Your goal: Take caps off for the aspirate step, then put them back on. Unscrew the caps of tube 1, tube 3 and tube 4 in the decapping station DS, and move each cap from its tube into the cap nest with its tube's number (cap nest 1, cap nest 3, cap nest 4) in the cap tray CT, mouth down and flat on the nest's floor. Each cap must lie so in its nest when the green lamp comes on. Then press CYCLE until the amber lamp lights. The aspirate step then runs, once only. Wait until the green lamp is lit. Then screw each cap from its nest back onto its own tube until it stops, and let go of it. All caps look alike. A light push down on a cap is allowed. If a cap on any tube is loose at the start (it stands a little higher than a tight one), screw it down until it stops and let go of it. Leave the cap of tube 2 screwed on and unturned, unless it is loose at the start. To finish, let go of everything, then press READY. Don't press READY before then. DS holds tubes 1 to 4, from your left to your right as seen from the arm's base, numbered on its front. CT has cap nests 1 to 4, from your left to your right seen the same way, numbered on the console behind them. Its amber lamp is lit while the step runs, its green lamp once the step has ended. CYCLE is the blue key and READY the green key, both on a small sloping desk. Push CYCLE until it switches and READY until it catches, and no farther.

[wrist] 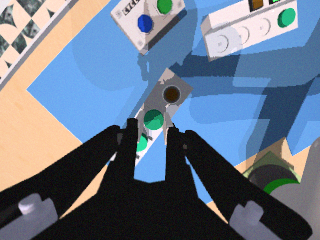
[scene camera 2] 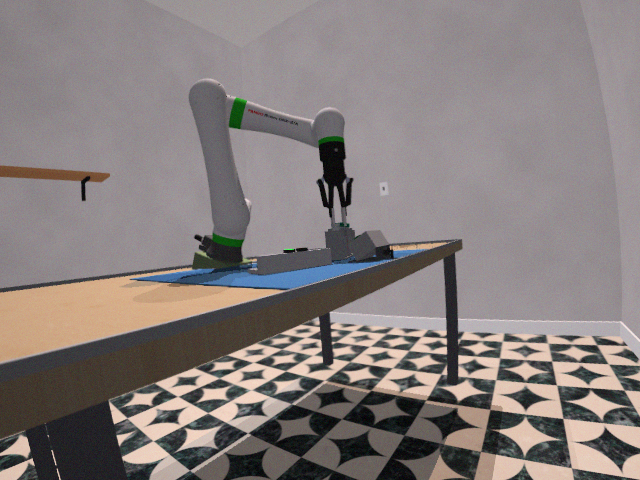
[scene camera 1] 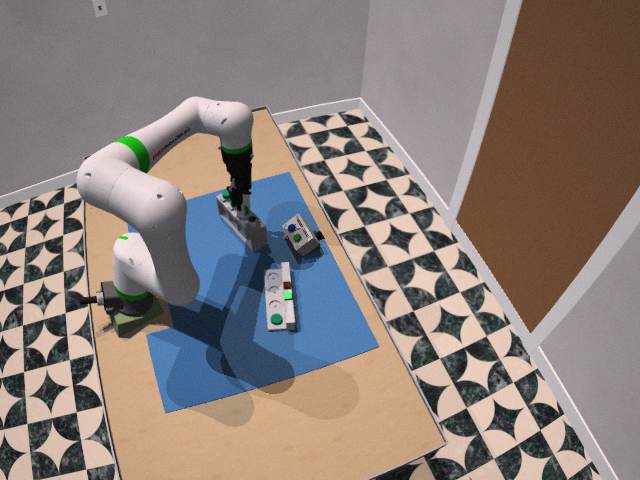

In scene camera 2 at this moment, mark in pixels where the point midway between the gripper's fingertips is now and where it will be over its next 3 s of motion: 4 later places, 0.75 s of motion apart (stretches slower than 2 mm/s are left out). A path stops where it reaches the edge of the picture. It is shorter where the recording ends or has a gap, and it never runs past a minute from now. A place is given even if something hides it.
My gripper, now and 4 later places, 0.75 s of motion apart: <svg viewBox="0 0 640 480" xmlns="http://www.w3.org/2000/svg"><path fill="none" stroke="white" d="M339 226L339 226L339 227L338 224L334 213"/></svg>
